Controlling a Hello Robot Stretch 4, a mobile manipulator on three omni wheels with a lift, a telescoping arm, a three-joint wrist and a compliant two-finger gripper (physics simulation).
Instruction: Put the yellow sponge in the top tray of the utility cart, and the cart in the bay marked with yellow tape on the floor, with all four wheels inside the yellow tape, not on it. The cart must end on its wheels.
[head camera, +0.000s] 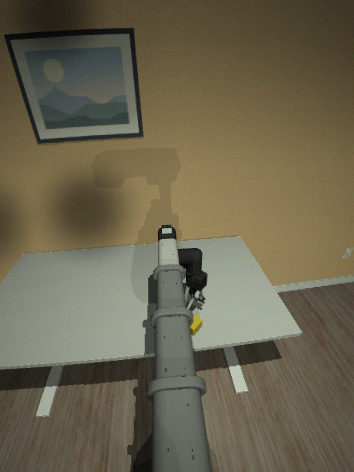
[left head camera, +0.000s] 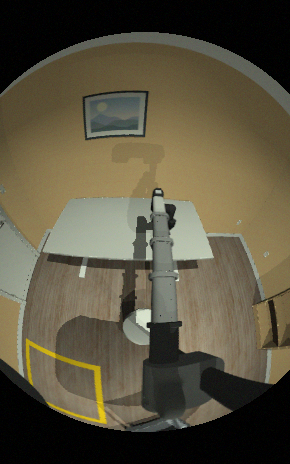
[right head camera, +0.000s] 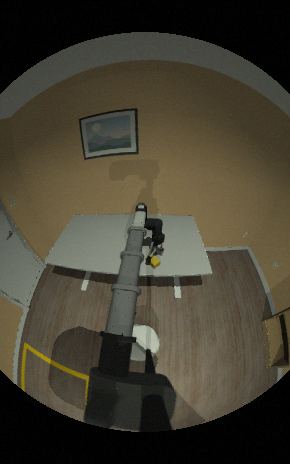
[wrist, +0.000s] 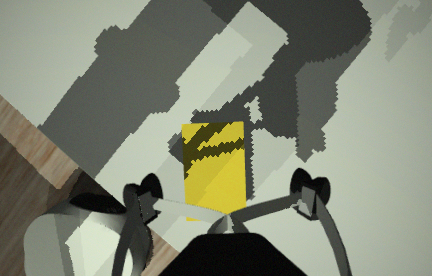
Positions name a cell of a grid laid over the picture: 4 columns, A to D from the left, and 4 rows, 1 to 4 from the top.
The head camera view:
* framed picture: A1
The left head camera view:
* framed picture: B1
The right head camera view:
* framed picture: B2
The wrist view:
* my gripper: C3
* yellow sponge: B3
